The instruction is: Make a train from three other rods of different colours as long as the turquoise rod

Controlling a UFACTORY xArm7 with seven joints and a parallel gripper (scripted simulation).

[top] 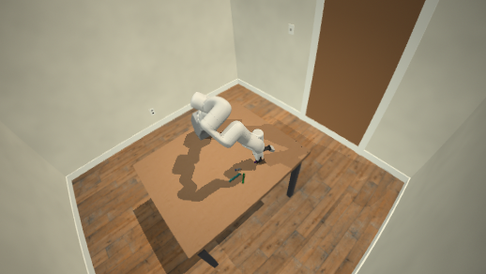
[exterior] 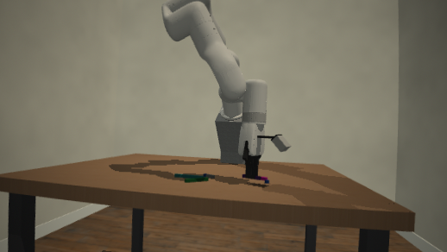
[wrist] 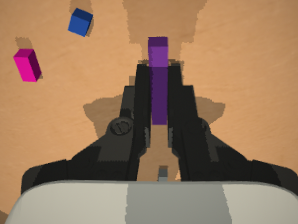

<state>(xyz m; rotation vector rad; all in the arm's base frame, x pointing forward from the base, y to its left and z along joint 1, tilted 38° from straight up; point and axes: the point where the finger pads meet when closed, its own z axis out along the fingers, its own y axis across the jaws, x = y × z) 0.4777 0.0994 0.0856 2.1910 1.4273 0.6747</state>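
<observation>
My hand is 14 cm to the left of the small grey rod, 7 cm past it and 3 cm above it. From my hand the other things lie so: green rod 17 cm to the right, 3 cm below, 1 cm ahead; magenta rod 8 cm behind, 4 cm to the left, 3 cm below; purple rod 2 cm below.
</observation>
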